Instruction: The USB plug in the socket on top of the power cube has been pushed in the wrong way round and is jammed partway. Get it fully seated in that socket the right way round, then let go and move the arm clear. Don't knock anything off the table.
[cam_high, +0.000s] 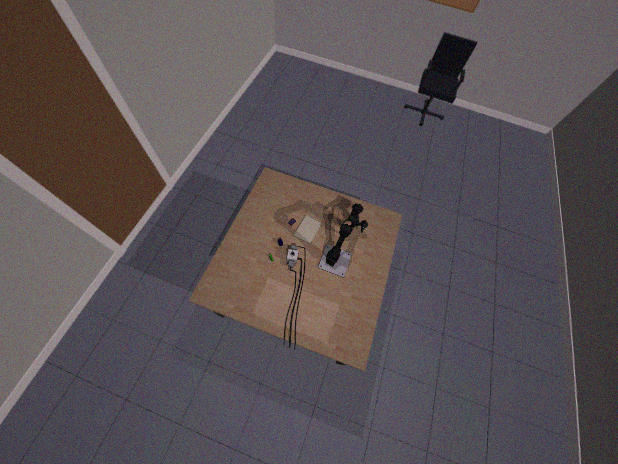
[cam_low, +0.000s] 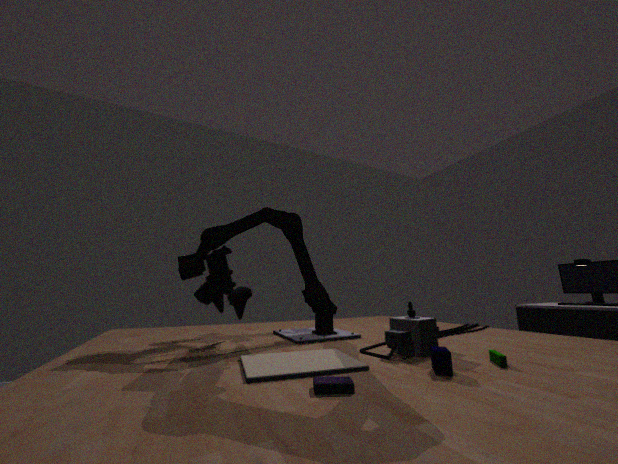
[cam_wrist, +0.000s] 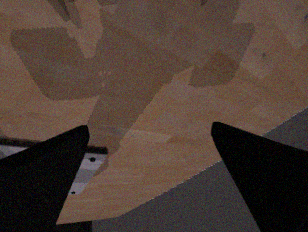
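The dark USB plug is 42 cm to the left of my gripper tip, 33 cm ahead of it and 3 cm above it. Round my gripper tip: dark blue block (47 cm ahead, 37 cm to the left, 5 cm below); USB socket (43 cm to the left, 32 cm ahead); flat pale pad (35 cm ahead, 14 cm to the left, 6 cm below).
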